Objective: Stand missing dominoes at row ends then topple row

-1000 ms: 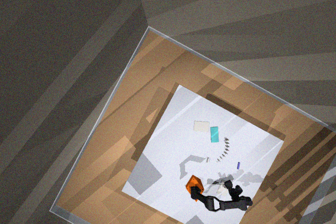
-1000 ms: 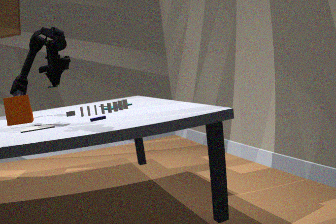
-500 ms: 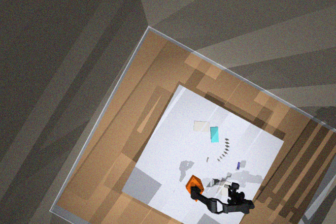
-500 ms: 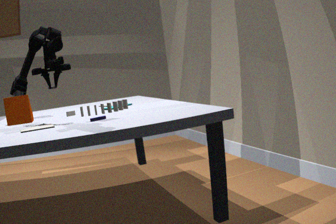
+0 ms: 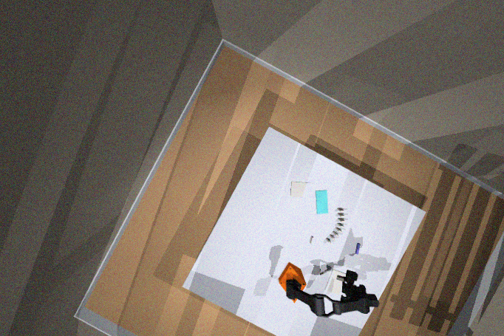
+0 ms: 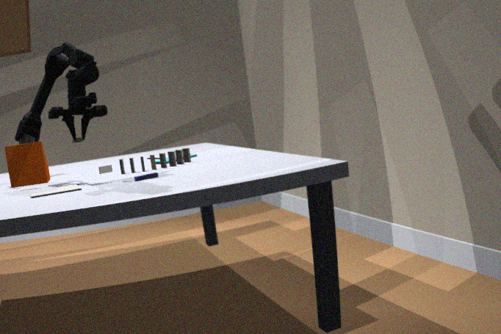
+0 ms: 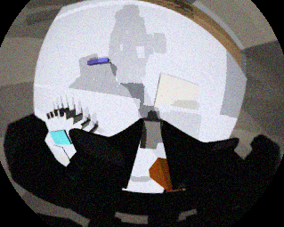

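Now: gripper tip 13 cm above the cream card, 11 cm past it and 5 cm to the left of it. Also, from my gripper tip: blue domino (17 cm ahead, 13 cm below, 10 cm to the right); teal card (39 cm ahead, 26 cm to the left, 13 cm below).
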